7 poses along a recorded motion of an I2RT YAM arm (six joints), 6.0 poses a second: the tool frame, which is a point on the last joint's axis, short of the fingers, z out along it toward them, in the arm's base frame.
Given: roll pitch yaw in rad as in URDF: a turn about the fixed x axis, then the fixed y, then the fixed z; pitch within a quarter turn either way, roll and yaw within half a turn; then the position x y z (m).
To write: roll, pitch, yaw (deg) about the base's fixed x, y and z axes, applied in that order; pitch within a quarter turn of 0, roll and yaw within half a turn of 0; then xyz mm. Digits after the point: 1 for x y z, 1 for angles.
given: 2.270, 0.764, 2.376, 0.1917, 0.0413, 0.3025
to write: 130.1, 43.8, 136.1, 191.7, 41.3, 302.5
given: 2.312, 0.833, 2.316, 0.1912, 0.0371, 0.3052
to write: 132.5, 47.7, 132.7, 191.2, 37.1, 305.2
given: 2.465, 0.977, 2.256, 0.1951, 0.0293, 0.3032
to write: 141.2, 56.0, 129.3, 195.1, 29.3, 303.2
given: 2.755, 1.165, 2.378, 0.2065, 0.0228, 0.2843
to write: 157.8, 66.7, 136.2, 206.5, 22.8, 284.3
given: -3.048, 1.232, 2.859, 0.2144, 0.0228, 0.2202
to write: -174.6, 70.6, 163.8, 214.4, 22.8, 220.2
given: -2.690, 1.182, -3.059, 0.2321, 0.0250, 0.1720
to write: -154.1, 67.7, -175.3, 232.1, 25.0, 172.0
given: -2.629, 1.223, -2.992, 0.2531, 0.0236, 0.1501
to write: -150.6, 70.1, -171.4, 253.1, 23.6, 150.1
